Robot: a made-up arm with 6 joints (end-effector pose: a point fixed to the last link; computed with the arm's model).
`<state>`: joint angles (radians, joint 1 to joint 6).
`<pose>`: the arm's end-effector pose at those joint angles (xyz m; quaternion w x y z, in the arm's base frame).
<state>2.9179 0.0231 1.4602 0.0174 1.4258 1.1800</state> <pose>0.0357 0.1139 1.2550 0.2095 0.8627 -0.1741 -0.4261</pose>
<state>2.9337 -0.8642 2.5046 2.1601 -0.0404 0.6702</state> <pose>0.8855 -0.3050 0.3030 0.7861 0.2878 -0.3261 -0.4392</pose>
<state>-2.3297 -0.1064 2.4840 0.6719 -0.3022 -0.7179</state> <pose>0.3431 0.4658 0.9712 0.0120 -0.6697 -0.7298 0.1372</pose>
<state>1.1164 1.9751 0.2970 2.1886 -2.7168 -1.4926</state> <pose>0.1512 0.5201 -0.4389 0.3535 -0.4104 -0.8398 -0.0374</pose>
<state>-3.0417 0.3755 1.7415 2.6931 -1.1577 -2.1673</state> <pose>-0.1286 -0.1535 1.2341 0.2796 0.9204 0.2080 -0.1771</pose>
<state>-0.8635 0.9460 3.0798 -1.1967 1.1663 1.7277</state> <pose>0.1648 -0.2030 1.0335 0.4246 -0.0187 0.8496 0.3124</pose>
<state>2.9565 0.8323 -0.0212 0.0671 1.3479 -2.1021</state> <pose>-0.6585 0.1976 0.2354 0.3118 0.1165 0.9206 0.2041</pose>
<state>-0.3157 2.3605 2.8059 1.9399 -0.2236 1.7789</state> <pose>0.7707 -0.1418 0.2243 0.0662 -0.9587 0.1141 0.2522</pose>
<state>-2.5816 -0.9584 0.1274 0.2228 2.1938 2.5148</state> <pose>0.2187 0.2249 0.9573 0.7795 0.5215 -0.1782 -0.2977</pose>
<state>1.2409 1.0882 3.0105 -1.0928 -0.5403 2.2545</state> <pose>0.1588 0.3429 1.0190 0.0621 0.3281 -0.9377 0.0962</pose>
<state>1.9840 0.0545 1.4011 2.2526 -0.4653 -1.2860</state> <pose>-0.0478 -0.0677 1.2828 0.3796 0.7260 -0.5734 -0.0021</pose>
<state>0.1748 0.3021 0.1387 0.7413 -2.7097 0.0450</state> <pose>0.6232 0.0320 0.7807 0.4965 -0.5005 0.5685 -0.4241</pose>
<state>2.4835 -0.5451 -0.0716 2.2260 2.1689 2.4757</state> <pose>-0.0870 -0.0747 1.0024 0.5248 -0.4166 0.4035 0.6231</pose>
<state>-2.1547 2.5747 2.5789 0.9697 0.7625 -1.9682</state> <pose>-0.4264 -0.6394 -0.1025 0.2237 0.1729 -0.7353 -0.6159</pose>
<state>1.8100 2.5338 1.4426 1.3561 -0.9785 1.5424</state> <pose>-0.1215 0.6421 -0.5787 0.2918 0.6181 0.1913 -0.7045</pose>
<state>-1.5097 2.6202 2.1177 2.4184 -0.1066 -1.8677</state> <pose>0.1860 -0.7395 -0.3733 0.5799 -0.2523 -0.1893 -0.7512</pose>
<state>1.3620 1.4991 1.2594 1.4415 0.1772 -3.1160</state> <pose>0.2040 1.0109 0.2902 0.6771 0.5528 0.4582 -0.1610</pose>
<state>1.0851 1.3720 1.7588 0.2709 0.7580 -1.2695</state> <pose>0.5462 0.8119 0.5752 0.3645 0.9018 -0.0408 0.2286</pose>
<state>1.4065 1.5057 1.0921 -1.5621 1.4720 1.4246</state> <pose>0.1372 0.8767 -0.0522 0.8477 0.0992 -0.4676 -0.2299</pose>
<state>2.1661 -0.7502 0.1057 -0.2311 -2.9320 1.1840</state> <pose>0.1442 0.0123 0.9413 0.0790 -0.3972 0.1200 0.9064</pose>
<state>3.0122 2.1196 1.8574 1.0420 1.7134 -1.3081</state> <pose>-0.9234 0.1284 -0.0455 0.3114 -0.3122 -0.6411 -0.6281</pose>
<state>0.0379 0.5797 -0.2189 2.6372 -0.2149 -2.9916</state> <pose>0.6839 0.1720 0.3658 0.8527 0.2228 -0.1643 -0.4429</pose>
